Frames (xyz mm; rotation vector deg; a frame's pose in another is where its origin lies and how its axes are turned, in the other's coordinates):
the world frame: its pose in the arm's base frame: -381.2 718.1 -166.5 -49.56 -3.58 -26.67
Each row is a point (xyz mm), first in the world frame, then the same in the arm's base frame.
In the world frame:
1: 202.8 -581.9 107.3
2: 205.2 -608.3 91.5
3: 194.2 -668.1 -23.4
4: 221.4 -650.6 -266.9
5: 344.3 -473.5 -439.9
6: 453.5 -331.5 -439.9
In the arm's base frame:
1: -428.5 400.1 370.1
2: -439.5 372.8 379.3
3: -489.6 258.0 344.6
4: -490.2 76.2 179.4
5: -328.6 0.3 -31.6
6: -171.0 38.8 -107.6

